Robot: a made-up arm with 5 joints.
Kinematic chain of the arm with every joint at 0, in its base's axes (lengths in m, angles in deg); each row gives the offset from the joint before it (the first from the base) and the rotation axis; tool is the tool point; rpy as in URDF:
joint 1: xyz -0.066 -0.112 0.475 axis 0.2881 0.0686 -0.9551
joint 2: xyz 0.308 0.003 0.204 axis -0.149 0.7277 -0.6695
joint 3: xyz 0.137 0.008 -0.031 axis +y
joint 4: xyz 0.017 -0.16 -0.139 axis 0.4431 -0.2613 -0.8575
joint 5: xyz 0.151 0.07 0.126 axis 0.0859 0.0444 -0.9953
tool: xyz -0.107 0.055 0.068 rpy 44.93 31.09 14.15
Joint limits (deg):
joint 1: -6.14..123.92
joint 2: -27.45..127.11
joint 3: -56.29..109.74
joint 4: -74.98..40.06
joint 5: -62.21..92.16
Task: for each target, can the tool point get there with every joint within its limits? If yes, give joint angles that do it. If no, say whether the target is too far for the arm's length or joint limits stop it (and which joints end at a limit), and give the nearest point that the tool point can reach.
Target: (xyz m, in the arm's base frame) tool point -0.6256 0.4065 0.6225
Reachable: no: joint limits stop it (at a limit: joint 1, joint 4, joint 5) | nearest point -0.4220 -0.0130 0.5507 | short by 0.472 m
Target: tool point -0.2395 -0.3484 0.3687
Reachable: yes | joints 112.93 84.58 80.60 -22.59 10.89
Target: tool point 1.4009 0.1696 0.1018
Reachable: no: too far | nearest point 0.6309 -0.0628 0.5648 | short by 0.928 m
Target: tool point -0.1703 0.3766 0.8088
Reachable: no: joint limits stop it (at a limit: joint 1, joint 4, joint 5) | nearest point -0.2561 -0.0202 0.6702 | short by 0.429 m
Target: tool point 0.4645 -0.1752 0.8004
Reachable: yes | joints 11.52 -11.88 -25.54 1.05 52.05
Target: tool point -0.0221 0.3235 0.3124
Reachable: no: joint limits stop it (at a limit: joint 1, joint 2, joint 4, joint 5) | nearest point 0.1270 -0.0044 0.4621 | short by 0.390 m
